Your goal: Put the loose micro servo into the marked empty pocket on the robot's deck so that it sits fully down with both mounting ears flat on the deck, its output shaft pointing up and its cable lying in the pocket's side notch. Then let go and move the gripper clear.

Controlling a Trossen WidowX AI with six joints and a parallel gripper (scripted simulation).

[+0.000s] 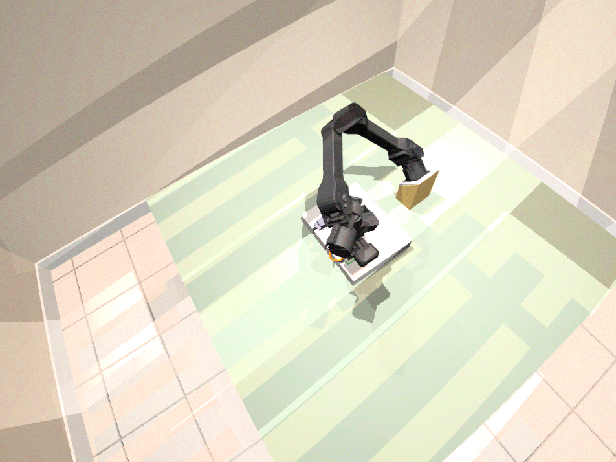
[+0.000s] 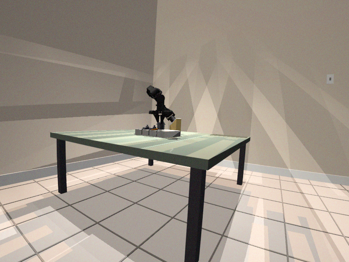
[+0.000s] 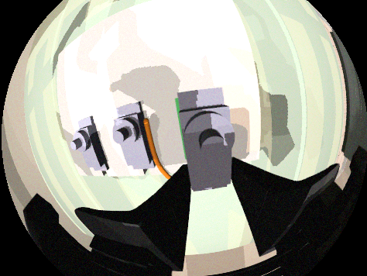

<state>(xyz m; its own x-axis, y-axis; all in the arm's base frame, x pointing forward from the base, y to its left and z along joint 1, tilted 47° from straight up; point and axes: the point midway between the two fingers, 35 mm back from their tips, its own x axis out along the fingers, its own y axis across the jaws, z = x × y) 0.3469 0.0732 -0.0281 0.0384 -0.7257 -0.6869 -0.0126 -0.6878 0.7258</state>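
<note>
The white deck lies 12 cm behind my gripper tip, 7 cm to the right of it and 8 cm below it.
</note>
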